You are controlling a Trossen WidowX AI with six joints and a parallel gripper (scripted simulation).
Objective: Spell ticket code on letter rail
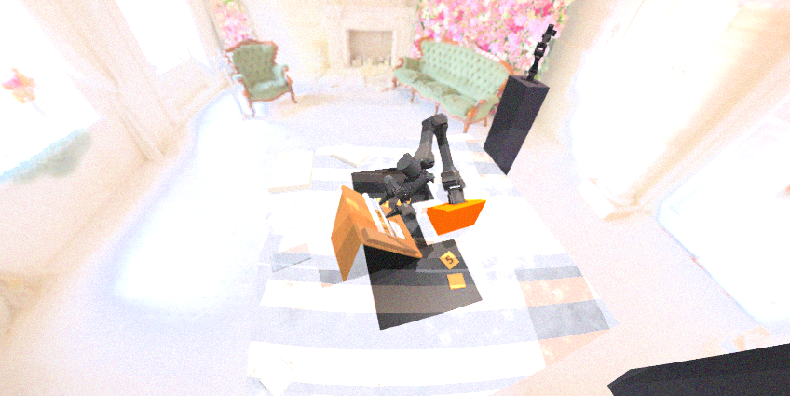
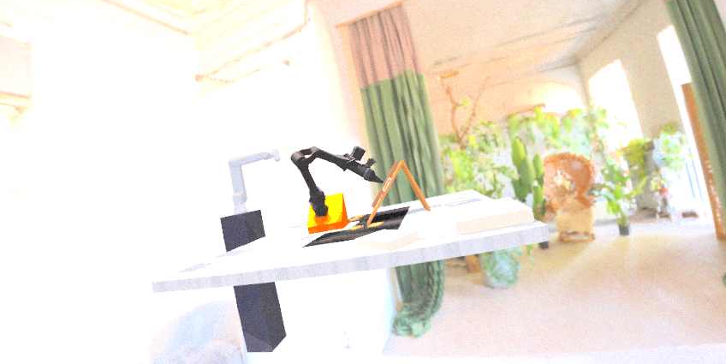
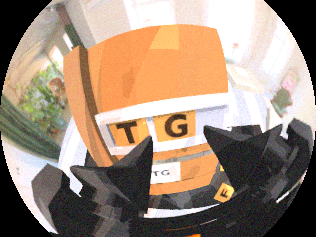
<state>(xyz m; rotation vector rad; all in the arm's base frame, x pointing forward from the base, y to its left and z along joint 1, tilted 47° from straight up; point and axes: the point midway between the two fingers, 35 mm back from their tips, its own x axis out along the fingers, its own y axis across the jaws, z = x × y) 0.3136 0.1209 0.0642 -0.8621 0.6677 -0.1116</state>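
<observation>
My gripper tip is now 20 mm short of the tile marked g and 20 mm above it. Round my gripper tip: black mat: 180 mm below, 140 mm behind, 40 mm to the right; then tile marked 5: 240 mm behind, 180 mm below, 160 mm to the left; then ticket: 100 mm below, 50 mm behind, 30 mm to the left.
</observation>
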